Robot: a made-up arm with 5 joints.
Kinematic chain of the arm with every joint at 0, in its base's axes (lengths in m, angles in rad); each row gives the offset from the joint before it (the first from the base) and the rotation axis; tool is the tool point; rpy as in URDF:
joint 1: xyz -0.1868 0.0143 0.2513 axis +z
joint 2: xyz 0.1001 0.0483 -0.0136 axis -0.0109 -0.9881 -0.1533
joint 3: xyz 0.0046 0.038 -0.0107 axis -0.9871 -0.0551 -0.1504
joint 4: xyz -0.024 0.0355 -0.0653 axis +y
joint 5: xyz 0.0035 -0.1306 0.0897 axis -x
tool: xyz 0.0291 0.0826 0.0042 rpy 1.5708 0 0
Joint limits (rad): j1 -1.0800..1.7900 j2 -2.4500..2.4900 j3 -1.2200..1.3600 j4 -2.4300..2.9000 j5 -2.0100..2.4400
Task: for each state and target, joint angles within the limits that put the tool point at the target. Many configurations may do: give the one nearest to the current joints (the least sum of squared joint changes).
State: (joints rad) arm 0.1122 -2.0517 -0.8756 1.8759 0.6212
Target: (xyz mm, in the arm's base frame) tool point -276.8 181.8 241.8
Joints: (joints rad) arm 0.4944 -1.7165 -1.1348 1.9291 0.0886
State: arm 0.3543 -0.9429 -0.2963 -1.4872 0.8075
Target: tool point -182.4 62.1 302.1
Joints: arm 0.2993 -1.3175 0.0723 -1.8913 0.4733
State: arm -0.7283 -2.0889 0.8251 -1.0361 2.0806
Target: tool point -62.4 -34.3 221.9
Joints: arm -0.3054 -2.2087 0.6614 -0.9039 1.6953
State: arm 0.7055 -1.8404 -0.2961 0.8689 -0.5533
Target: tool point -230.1 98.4 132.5
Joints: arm 0.8360 -1.7114 -0.4154 1.0612 -0.5938
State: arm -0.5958 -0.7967 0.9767 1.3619 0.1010
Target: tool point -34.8 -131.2 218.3
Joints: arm -0.8428 -0.3314 1.3209 1.2881 -0.5199
